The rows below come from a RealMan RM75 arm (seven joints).
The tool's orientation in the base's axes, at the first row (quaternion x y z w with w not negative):
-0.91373, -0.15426, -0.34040, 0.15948
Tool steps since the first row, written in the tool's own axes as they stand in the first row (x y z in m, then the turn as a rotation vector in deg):
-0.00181, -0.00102, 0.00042, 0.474, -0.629, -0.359
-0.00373, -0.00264, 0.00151, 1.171, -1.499, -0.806
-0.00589, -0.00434, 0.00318, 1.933, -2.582, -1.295
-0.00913, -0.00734, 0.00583, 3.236, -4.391, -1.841
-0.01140, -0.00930, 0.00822, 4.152, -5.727, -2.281
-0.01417, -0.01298, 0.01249, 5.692, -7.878, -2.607
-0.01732, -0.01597, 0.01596, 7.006, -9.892, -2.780
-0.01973, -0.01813, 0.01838, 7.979, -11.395, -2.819
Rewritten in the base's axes. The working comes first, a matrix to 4 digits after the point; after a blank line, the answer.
The tool's axes in the first row as the columns of a matrix, in the base's axes (used below as rounded here):
0.7207, 0.3905, 0.5729
0.1733, -0.9015, 0.3965
0.6713, -0.1864, -0.7174

-0.00146, 0.00077, -0.00133, -0.110, 0.507, 0.693
-0.00285, 0.00233, -0.00310, -0.203, 1.235, 1.644
-0.00412, 0.00415, -0.00543, -0.357, 2.149, 2.708
-0.00611, 0.00735, -0.00894, -0.437, 3.789, 4.312
-0.00714, 0.00967, -0.01182, -0.551, 4.978, 5.491
-0.00813, 0.01420, -0.01605, -0.468, 7.055, 7.160
-0.00958, 0.01772, -0.02010, -0.406, 9.030, 8.541
-0.01077, 0.02021, -0.02305, -0.314, 10.538, 9.503

